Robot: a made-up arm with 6 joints. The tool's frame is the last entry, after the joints.
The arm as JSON. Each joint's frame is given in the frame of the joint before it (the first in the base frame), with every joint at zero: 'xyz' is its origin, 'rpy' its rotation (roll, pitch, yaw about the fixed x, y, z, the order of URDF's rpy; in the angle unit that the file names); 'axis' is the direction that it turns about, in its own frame. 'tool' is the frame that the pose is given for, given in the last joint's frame.
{
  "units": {
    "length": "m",
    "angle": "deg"
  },
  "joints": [
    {
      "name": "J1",
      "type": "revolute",
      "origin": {
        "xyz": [
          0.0,
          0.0,
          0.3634
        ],
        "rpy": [
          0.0,
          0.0,
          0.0
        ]
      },
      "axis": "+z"
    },
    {
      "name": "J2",
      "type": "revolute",
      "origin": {
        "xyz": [
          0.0,
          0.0,
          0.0
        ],
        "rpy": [
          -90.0,
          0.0,
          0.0
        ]
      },
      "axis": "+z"
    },
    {
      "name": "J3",
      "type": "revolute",
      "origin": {
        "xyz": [
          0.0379,
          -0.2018,
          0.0
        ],
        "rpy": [
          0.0,
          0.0,
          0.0
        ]
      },
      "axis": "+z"
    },
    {
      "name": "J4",
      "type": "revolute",
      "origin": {
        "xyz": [
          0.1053,
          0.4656,
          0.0
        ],
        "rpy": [
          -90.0,
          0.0,
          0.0
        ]
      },
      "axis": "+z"
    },
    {
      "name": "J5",
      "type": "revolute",
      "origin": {
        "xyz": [
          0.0,
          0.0,
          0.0
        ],
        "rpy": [
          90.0,
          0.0,
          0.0
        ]
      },
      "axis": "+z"
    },
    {
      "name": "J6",
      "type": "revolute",
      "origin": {
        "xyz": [
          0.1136,
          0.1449,
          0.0
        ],
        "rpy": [
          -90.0,
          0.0,
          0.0
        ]
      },
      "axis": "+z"
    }
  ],
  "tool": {
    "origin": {
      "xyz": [
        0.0,
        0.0,
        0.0
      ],
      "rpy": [
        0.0,
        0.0,
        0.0
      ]
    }
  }
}
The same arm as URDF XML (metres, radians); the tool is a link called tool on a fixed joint. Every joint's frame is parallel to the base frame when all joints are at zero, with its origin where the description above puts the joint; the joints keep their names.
<robot name="arm">
<joint name="tool_joint" type="fixed"><parent link="link6"/><child link="tool"/><origin xyz="0 0 0" rpy="3.1416 0 0"/></joint>
<joint name="J6" type="continuous"><parent link="link5"/><child link="link6"/><origin xyz="0.1136 0 -0.1449"/><axis xyz="0 0 -1"/></joint>
<joint name="J5" type="continuous"><parent link="link4"/><child link="link5"/><origin xyz="0 0 0"/><axis xyz="0 1 0"/></joint>
<joint name="J4" type="continuous"><parent link="link3"/><child link="link4"/><origin xyz="0.1053 0 -0.4656"/><axis xyz="0 0 -1"/></joint>
<joint name="J3" type="continuous"><parent link="link2"/><child link="link3"/><origin xyz="0.0379 0 0.2018"/><axis xyz="0 1 0"/></joint>
<joint name="J2" type="continuous"><parent link="link1"/><child link="link2"/><origin xyz="0 0 0"/><axis xyz="0 1 0"/></joint>
<joint name="J1" type="continuous"><parent link="base_link"/><child link="link1"/><origin xyz="0 0 0.3634"/><axis xyz="0 0 1"/></joint>
<link name="base_link"/>
<link name="link1"/>
<link name="link2"/>
<link name="link3"/>
<link name="link4"/>
<link name="link5"/>
<link name="link6"/>
<link name="tool"/>
</robot>

